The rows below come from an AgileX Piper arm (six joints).
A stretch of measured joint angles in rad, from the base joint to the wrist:
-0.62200, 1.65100, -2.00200, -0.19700, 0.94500, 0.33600
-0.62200, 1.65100, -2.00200, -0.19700, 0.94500, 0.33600
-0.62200, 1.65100, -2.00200, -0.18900, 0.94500, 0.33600
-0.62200, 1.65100, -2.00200, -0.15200, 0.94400, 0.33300
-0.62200, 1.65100, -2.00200, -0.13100, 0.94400, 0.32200
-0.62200, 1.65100, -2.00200, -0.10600, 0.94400, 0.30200
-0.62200, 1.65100, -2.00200, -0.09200, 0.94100, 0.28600
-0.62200, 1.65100, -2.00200, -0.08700, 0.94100, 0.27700
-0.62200, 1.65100, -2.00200, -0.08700, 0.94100, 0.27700
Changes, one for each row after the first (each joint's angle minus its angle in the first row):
0.00000, 0.00000, 0.00000, 0.00000, 0.00000, 0.00000
0.00000, 0.00000, 0.00000, 0.00800, 0.00000, 0.00000
0.00000, 0.00000, 0.00000, 0.04500, -0.00100, -0.00300
0.00000, 0.00000, 0.00000, 0.06600, -0.00100, -0.01400
0.00000, 0.00000, 0.00000, 0.09100, -0.00100, -0.03400
0.00000, 0.00000, 0.00000, 0.10500, -0.00400, -0.05000
0.00000, 0.00000, 0.00000, 0.11000, -0.00400, -0.05900
0.00000, 0.00000, 0.00000, 0.11000, -0.00400, -0.05900

